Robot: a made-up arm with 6 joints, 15 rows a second.
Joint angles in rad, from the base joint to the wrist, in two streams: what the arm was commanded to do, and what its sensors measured. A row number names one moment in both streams.
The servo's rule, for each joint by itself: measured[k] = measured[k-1] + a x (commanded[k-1-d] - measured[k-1]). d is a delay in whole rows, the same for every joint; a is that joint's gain. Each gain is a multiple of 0.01, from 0.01 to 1. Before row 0 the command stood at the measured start. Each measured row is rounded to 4 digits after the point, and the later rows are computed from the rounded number. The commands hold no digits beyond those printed.
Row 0, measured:
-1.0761 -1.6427 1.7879 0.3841 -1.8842 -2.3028
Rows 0 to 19, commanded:
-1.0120 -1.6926 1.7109 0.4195 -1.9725 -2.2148
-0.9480 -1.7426 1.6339 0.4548 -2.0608 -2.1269
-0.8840 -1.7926 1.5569 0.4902 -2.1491 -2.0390
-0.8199 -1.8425 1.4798 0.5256 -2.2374 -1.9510
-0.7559 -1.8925 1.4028 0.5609 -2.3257 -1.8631
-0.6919 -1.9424 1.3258 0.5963 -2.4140 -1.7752
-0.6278 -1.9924 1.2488 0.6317 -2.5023 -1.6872
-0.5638 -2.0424 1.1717 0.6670 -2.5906 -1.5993
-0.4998 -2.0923 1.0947 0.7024 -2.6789 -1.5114
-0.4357 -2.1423 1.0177 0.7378 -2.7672 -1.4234
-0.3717 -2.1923 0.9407 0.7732 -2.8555 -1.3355
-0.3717 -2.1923 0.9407 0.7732 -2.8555 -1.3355
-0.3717 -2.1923 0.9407 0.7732 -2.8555 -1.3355
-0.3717 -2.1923 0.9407 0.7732 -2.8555 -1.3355
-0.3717 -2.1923 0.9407 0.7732 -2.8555 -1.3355
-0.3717 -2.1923 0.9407 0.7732 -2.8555 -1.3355
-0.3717 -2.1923 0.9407 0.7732 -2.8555 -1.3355
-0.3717 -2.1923 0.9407 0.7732 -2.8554 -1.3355
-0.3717 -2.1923 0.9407 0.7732 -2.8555 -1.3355
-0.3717 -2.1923 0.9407 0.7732 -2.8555 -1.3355
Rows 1 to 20, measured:
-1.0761 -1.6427 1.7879 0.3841 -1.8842 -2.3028
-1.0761 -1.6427 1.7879 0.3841 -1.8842 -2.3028
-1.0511 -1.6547 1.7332 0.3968 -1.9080 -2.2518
-1.0109 -1.6758 1.6627 0.4177 -1.9493 -2.1794
-0.9614 -1.7038 1.5876 0.4438 -2.0032 -2.0980
-0.9062 -1.7371 1.5111 0.4732 -2.0664 -2.0127
-0.8476 -1.7744 1.4342 0.5048 -2.1364 -1.9259
-0.7869 -1.8147 1.3572 0.5377 -2.2114 -1.8385
-0.7249 -1.8573 1.2802 0.5715 -2.2899 -1.7507
-0.6621 -1.9017 1.2032 0.6059 -2.3711 -1.6629
-0.5988 -1.9474 1.1262 0.6406 -2.4542 -1.5750
-0.5352 -1.9942 1.0492 0.6756 -2.5387 -1.4871
-0.4714 -2.0417 0.9722 0.7107 -2.6242 -1.3992
-0.4325 -2.0778 0.9498 0.7332 -2.6867 -1.3623
-0.4088 -2.1053 0.9433 0.7476 -2.7323 -1.3468
-0.3943 -2.1262 0.9415 0.7568 -2.7656 -1.3402
-0.3855 -2.1421 0.9409 0.7627 -2.7899 -1.3375
-0.3801 -2.1541 0.9408 0.7665 -2.8076 -1.3363
-0.3768 -2.1633 0.9407 0.7689 -2.8205 -1.3358
-0.3748 -2.1703 0.9407 0.7704 -2.8299 -1.3356
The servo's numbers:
d 2
a 0.39 0.24 0.71 0.36 0.27 0.58

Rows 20 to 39, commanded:
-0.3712 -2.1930 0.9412 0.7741 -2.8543 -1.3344
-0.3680 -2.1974 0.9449 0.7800 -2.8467 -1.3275
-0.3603 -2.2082 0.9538 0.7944 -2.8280 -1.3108
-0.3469 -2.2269 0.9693 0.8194 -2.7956 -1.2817
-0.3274 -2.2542 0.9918 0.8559 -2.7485 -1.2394
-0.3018 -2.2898 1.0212 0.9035 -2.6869 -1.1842
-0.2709 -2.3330 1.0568 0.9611 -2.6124 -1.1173
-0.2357 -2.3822 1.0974 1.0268 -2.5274 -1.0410
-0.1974 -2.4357 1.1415 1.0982 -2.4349 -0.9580
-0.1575 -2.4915 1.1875 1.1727 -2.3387 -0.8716
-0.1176 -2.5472 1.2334 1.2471 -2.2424 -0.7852
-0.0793 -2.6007 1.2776 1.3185 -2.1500 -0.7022
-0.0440 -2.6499 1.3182 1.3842 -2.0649 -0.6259
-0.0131 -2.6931 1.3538 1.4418 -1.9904 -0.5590
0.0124 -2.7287 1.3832 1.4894 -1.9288 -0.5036
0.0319 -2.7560 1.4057 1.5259 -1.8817 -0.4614
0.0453 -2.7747 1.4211 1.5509 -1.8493 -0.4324
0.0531 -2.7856 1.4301 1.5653 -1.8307 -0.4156
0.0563 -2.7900 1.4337 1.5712 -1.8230 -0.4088
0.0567 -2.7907 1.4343 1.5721 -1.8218 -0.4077
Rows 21 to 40, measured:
-0.3736 -2.1756 0.9407 0.7714 -2.8368 -1.3355
-0.3729 -2.1796 0.9407 0.7720 -2.8418 -1.3355
-0.3722 -2.1828 0.9411 0.7728 -2.8452 -1.3349
-0.3706 -2.1863 0.9438 0.7754 -2.8456 -1.3306
-0.3666 -2.1916 0.9509 0.7822 -2.8408 -1.3191
-0.3589 -2.2001 0.9640 0.7956 -2.8286 -1.2974
-0.3466 -2.2131 0.9837 0.8173 -2.8070 -1.2638
-0.3291 -2.2315 1.0103 0.8483 -2.7746 -1.2176
-0.3064 -2.2559 1.0433 0.8889 -2.7308 -1.1594
-0.2788 -2.2862 1.0817 0.9385 -2.6759 -1.0907
-0.2471 -2.3221 1.1242 0.9960 -2.6108 -1.0137
-0.2122 -2.3628 1.1691 1.0596 -2.5373 -0.9313
-0.1753 -2.4071 1.2148 1.1271 -2.4577 -0.8466
-0.1379 -2.4536 1.2594 1.1960 -2.3746 -0.7628
-0.1013 -2.5007 1.3011 1.2638 -2.2910 -0.6834
-0.0669 -2.5469 1.3385 1.3279 -2.2098 -0.6112
-0.0360 -2.5905 1.3702 1.3860 -2.1339 -0.5488
-0.0095 -2.6302 1.3954 1.4364 -2.0658 -0.4981
0.0119 -2.6649 1.4136 1.4776 -2.0073 -0.4600
0.0280 -2.6939 1.4253 1.5092 -1.9596 -0.4342

